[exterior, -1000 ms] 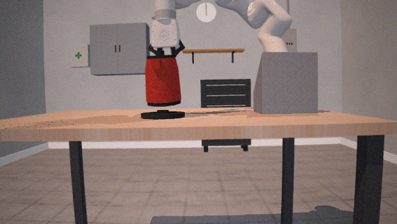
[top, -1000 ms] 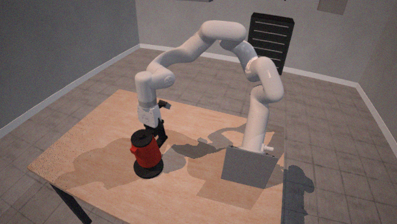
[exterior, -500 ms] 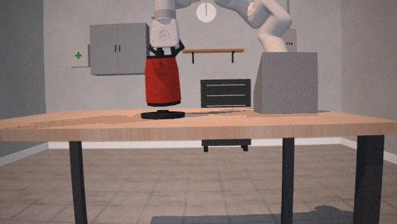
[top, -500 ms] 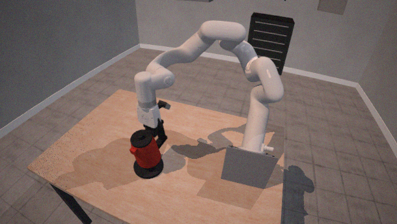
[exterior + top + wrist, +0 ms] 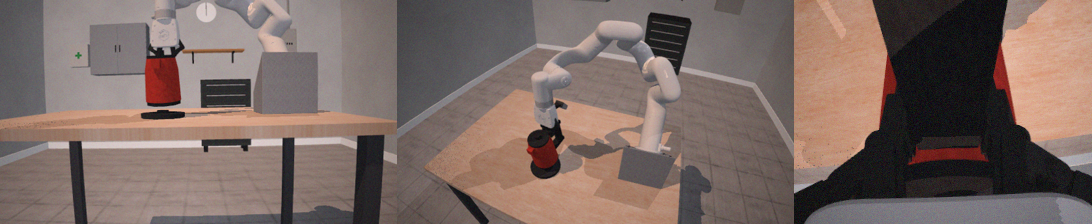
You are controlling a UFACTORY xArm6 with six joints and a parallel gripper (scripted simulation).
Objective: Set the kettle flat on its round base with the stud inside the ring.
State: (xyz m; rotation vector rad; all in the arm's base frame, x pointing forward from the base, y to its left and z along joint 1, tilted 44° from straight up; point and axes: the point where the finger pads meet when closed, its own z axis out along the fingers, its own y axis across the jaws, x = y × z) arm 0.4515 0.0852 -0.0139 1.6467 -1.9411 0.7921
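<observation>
Right now the red kettle is 3 cm to the left of my hand and 5 cm below it. Also, from my hand: black round base (1 cm ahead, 6 cm to the left, 18 cm below).
</observation>
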